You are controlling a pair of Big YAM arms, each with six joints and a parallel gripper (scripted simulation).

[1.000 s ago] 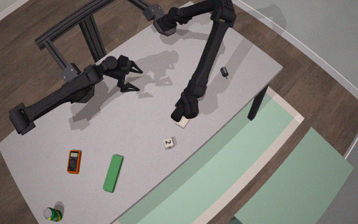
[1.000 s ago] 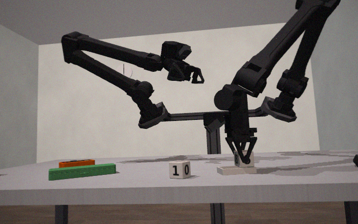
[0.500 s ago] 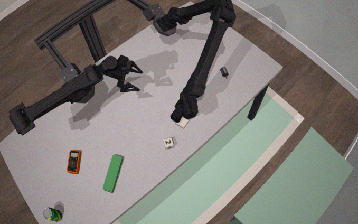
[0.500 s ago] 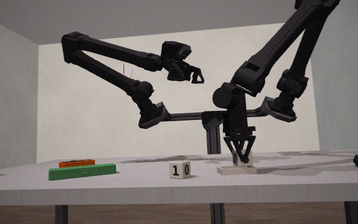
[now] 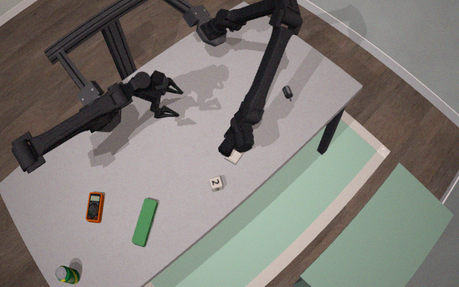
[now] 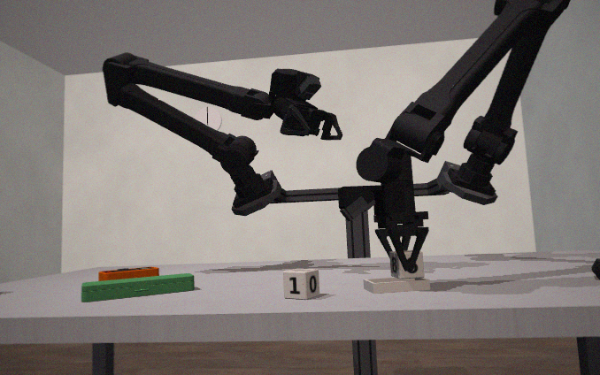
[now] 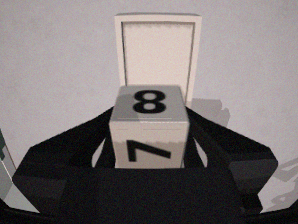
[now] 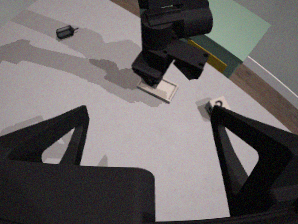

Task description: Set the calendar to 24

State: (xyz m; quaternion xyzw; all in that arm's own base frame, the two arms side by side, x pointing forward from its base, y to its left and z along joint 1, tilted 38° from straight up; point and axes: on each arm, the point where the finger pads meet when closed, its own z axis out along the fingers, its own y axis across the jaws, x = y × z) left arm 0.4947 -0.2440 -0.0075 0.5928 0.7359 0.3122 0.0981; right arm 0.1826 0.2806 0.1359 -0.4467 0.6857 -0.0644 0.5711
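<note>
My left gripper is now 30 mm above the calendar tray and 20 mm to the left of it. Round my left hand: green box 500 mm to the right, 40 mm behind, 30 mm below; then dark object 360 mm to the left, 30 mm below, 30 mm behind.
</note>
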